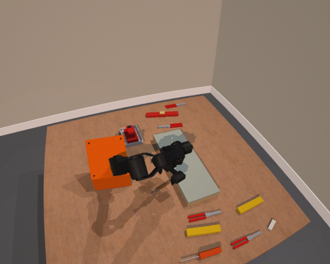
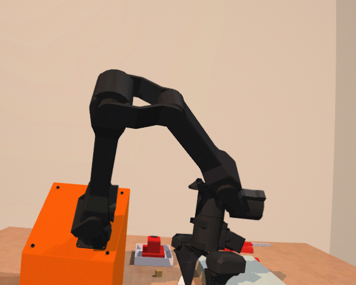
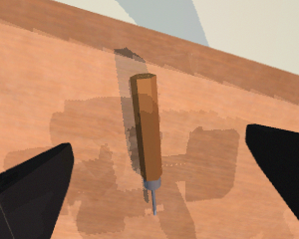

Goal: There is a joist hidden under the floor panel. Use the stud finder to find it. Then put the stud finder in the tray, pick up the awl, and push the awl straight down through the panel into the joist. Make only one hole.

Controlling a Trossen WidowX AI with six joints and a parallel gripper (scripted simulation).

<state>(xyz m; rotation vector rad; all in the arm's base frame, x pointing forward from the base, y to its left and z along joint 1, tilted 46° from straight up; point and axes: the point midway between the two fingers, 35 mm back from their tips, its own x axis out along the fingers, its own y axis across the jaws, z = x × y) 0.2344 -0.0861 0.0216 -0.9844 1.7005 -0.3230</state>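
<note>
Right now the awl is 5 cm below my gripper tip, 5 cm behind it and 2 cm to the right of it. From my gripper tip the other things lie so: small brown cube: 25 cm to the left, 9 cm behind, 5 cm below; then red stud finder: 43 cm to the left, 12 cm behind; then tray: 42 cm to the left, 12 cm behind, 4 cm below.
</note>
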